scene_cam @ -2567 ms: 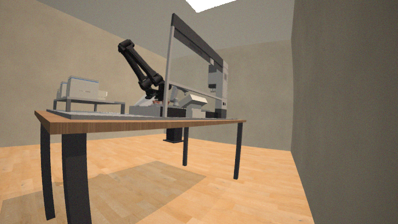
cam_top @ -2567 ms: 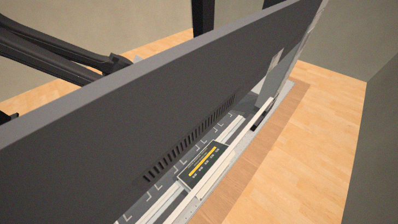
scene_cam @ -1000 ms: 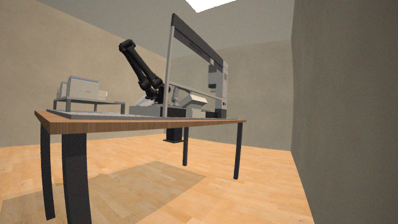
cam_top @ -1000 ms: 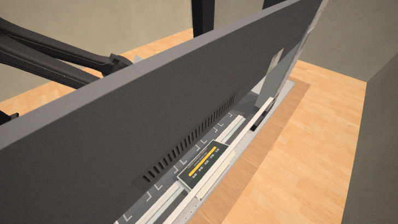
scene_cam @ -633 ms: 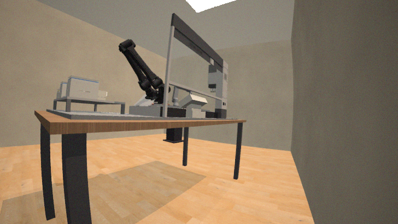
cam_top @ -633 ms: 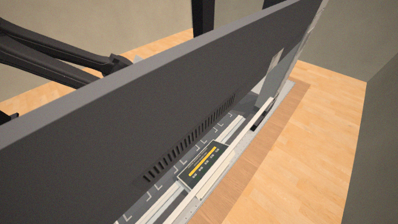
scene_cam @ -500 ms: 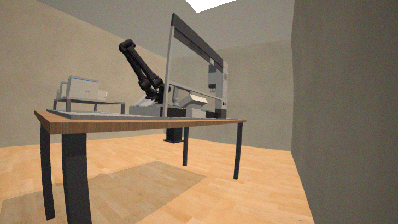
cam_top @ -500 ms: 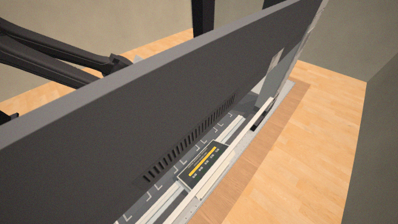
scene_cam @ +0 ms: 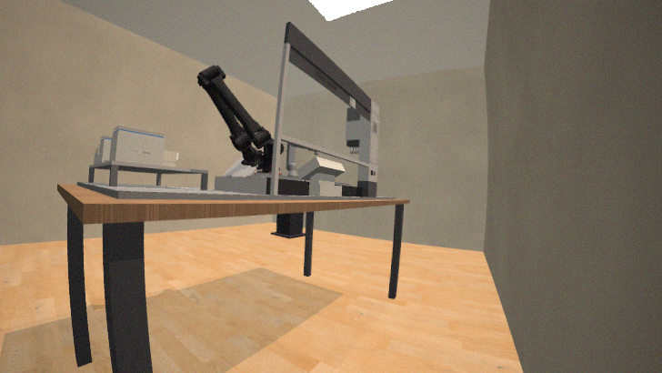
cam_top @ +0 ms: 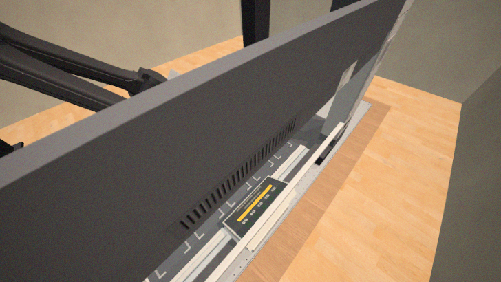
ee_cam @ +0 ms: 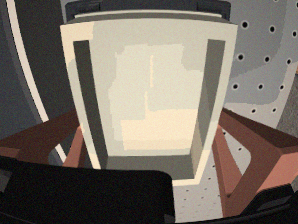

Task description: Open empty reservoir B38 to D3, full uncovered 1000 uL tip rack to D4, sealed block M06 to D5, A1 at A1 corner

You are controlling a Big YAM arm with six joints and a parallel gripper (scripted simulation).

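The rg label lies 20 mm below my hand. Round my hand: shelf label: 360 mm to the right, 90 mm behind, 30 mm below; regrip nest rg: 20 mm below; cream one-well reservoir: 10 mm below.
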